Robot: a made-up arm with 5 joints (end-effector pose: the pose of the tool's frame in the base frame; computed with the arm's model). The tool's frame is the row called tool.
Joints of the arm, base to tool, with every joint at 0 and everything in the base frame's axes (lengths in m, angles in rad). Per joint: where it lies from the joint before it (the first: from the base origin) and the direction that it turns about. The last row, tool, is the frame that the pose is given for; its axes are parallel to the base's.
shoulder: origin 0 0 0.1 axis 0 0 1
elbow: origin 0.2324 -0.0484 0.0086 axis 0 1 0
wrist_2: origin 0.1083 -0.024 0.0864 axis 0 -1 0
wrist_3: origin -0.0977 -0.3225 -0.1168 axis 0 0 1
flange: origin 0.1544 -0.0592 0.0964 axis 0 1 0
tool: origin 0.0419 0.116 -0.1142
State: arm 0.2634 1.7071 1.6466 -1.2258 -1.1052
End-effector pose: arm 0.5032 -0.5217 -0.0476 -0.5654 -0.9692 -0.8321
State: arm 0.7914 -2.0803 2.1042 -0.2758 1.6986
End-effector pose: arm 0.3103 -0.1839 0.2262 1.0569 -2.3365 0.6759
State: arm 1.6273 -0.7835 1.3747 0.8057 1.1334
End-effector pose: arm 0.2836 0.4041 0.2296 0.1390 -1.3929 1.3193
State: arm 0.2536 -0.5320 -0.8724 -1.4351 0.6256
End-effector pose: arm 0.3330 -0.4381 0.1167 0.1061 0.7861 -1.2293
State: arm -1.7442 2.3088 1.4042 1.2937 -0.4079
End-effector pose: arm -0.1626 -0.0570 -0.0282 0.8108 -0.3258 -0.5978
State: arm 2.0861 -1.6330 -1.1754 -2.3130 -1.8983
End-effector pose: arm 0.5793 0.2288 0.1625 0.0387 -1.5966 -0.4804
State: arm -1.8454 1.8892 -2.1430 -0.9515 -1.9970
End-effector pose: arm -0.5846 -0.0165 0.0066 1.2934 1.1450 -0.2234
